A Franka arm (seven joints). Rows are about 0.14 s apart.
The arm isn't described. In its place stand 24 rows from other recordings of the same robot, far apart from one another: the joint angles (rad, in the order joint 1, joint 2, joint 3, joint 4, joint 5, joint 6, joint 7), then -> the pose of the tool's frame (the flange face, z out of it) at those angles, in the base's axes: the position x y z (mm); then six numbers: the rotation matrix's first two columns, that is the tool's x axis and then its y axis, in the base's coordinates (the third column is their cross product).
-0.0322, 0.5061, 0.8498, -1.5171, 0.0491, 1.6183, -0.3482 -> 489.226 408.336 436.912 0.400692 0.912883 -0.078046 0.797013 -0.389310 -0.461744
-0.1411, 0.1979, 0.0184, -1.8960, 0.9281, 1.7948, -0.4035 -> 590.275 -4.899 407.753 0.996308 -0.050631 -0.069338 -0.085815 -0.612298 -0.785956
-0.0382, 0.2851, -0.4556, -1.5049, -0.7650, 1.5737, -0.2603 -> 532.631 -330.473 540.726 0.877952 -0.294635 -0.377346 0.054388 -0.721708 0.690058
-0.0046, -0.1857, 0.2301, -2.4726, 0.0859, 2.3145, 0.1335 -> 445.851 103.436 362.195 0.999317 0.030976 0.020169 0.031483 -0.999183 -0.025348
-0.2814, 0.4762, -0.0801, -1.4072, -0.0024, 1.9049, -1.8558 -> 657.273 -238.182 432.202 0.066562 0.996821 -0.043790 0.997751 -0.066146 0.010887
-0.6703, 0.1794, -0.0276, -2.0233, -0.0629, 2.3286, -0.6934 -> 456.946 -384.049 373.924 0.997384 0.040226 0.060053 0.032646 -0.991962 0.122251
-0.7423, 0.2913, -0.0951, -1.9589, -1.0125, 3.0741, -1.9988 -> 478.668 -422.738 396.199 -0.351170 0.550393 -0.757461 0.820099 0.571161 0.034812
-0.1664, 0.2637, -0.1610, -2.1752, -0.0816, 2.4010, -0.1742 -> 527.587 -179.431 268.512 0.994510 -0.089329 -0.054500 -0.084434 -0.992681 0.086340
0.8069, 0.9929, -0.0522, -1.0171, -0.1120, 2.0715, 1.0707 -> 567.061 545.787 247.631 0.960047 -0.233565 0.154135 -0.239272 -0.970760 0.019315
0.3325, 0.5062, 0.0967, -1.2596, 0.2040, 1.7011, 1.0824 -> 633.922 295.021 467.497 0.747597 -0.616488 -0.247064 -0.646162 -0.761143 -0.055990
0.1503, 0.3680, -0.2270, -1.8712, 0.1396, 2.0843, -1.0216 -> 613.245 -32.866 310.832 0.636531 0.769641 -0.049819 0.758855 -0.636527 -0.137740
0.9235, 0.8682, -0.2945, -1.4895, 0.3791, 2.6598, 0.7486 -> 579.181 464.758 204.918 0.928486 -0.305559 0.211061 -0.244916 -0.931050 -0.270485
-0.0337, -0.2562, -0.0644, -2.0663, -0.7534, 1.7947, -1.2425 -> 476.092 -107.873 561.451 0.235105 0.730771 -0.640858 0.971835 -0.187738 0.142449
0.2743, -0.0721, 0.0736, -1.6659, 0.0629, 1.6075, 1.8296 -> 500.087 189.811 622.046 0.086745 -0.994477 -0.059078 -0.996207 -0.086998 0.001733
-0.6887, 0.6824, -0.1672, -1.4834, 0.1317, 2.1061, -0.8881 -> 484.566 -518.504 272.124 0.999619 -0.003085 -0.027432 -0.004209 -0.999149 -0.041035
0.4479, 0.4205, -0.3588, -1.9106, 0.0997, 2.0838, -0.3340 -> 596.620 66.947 272.131 0.905605 0.359538 -0.224972 0.368061 -0.929791 -0.004346
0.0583, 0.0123, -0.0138, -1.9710, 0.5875, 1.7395, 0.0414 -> 534.142 74.133 458.441 0.953854 -0.085135 -0.287948 -0.224633 -0.838672 -0.496155
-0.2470, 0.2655, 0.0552, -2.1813, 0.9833, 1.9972, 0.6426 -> 525.582 -50.241 257.863 0.105664 -0.628770 -0.770379 -0.994026 -0.045489 -0.099212
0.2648, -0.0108, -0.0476, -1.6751, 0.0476, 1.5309, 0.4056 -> 528.267 121.832 578.526 0.972136 -0.187211 -0.141077 -0.187911 -0.982150 0.008464
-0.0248, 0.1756, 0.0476, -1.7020, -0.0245, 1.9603, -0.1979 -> 623.847 10.832 493.159 0.970865 0.226509 0.078192 0.224725 -0.973928 0.031023
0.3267, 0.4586, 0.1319, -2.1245, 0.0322, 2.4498, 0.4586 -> 502.404 249.416 182.338 0.987965 -0.034704 -0.150733 -0.036563 -0.999285 -0.009578
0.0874, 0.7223, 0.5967, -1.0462, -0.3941, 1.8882, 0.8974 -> 685.173 323.559 478.449 0.942548 -0.301006 0.144910 -0.277287 -0.946829 -0.163174
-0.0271, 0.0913, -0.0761, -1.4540, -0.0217, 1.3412, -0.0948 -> 554.126 -57.992 609.997 0.978865 -0.012290 -0.204137 -0.010607 -0.999900 0.009339
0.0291, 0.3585, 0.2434, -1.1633, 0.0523, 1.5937, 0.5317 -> 643.175 151.093 606.826 0.961960 -0.273189 0.000731 -0.269615 -0.949797 -0.158728
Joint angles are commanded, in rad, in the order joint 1, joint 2, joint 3, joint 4, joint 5, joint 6, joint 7. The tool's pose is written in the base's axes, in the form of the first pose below.
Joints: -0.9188, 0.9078, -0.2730, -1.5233, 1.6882, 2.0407, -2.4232
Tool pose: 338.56 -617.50 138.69 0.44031 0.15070 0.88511 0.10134 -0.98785 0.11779
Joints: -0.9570, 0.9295, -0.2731, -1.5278, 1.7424, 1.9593, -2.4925
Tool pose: 321.07 -620.94 126.47 0.36952 0.15803 0.91569 0.09537 -0.98668 0.13179
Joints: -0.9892, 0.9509, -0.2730, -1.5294, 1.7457, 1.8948, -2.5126
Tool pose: 305.09 -621.79 113.78 0.33432 0.14498 0.93124 0.10502 -0.98767 0.11606
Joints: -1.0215, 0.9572, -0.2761, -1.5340, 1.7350, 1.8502, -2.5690
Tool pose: 286.07 -625.61 109.41 0.31094 0.18280 0.93269 0.12226 -0.98087 0.15148
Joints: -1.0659, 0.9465, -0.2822, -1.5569, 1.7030, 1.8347, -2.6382
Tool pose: 252.57 -631.63 107.72 0.32090 0.23367 0.91784 0.12859 -0.97086 0.20221
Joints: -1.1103, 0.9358, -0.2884, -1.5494, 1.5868, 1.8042, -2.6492
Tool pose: 223.83 -638.54 113.50 0.34871 0.27545 0.89584 0.20188 -0.95547 0.21521
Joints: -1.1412, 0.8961, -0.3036, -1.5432, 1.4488, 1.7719, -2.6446
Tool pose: 198.99 -646.42 137.34 0.37933 0.33119 0.86396 0.29298 -0.92869 0.22736
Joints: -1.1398, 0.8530, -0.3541, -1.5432, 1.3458, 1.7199, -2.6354
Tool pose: 176.25 -651.36 165.73 0.40477 0.37466 0.83414 0.36967 -0.90139 0.22548
